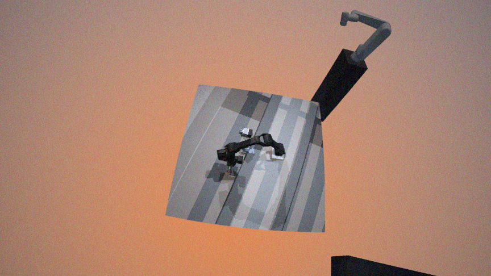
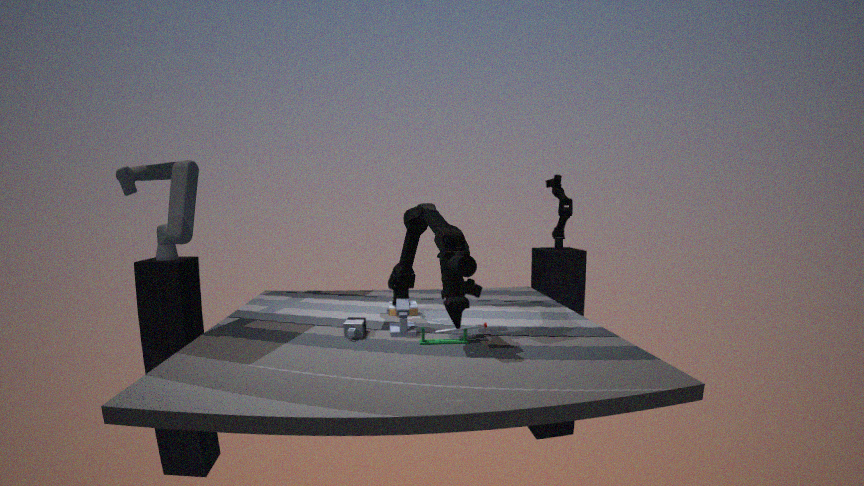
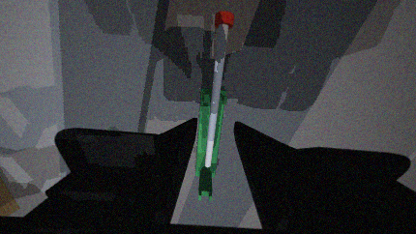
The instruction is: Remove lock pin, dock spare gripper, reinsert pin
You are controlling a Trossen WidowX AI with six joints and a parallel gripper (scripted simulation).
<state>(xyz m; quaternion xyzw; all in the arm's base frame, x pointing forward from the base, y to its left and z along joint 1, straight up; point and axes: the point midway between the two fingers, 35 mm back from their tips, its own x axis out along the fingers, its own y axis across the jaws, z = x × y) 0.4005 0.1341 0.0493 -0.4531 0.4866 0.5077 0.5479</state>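
My gripper tip is now 4 cm to the left of the green bracket, 2 cm above it and 1 cm past it. From my gripper tip the other things lie so: spare gripper (30 cm to the right, 10 cm behind, 3 cm below); socket (15 cm to the right, 12 cm behind, 1 cm above).
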